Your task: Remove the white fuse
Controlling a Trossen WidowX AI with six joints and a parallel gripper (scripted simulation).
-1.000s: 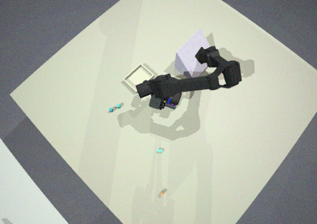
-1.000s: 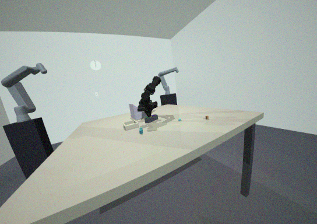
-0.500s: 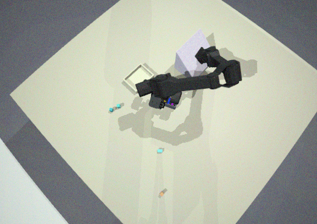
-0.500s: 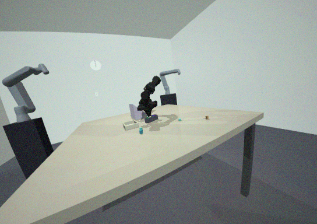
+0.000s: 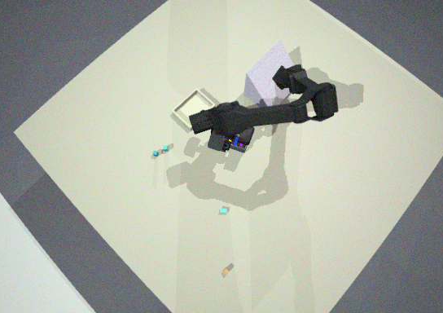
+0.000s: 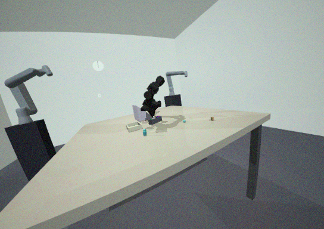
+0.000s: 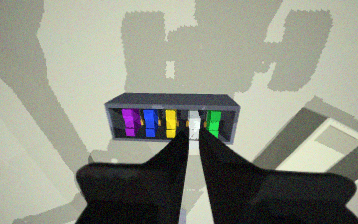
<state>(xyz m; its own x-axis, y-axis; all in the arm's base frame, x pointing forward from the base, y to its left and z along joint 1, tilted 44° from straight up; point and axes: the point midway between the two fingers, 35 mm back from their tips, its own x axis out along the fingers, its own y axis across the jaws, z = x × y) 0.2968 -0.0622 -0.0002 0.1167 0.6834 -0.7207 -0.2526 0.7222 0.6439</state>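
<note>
The cream tray lies 170 mm to the right of my gripper tip, 50 mm below it and 30 mm behind it. From my gripper tip the other things lie so: pale cyan piece 210 mm ahead, 140 mm to the left, 40 mm below; then white fuse 10 mm below; then orange piece 370 mm ahead, 260 mm to the left, 40 mm below.
</note>
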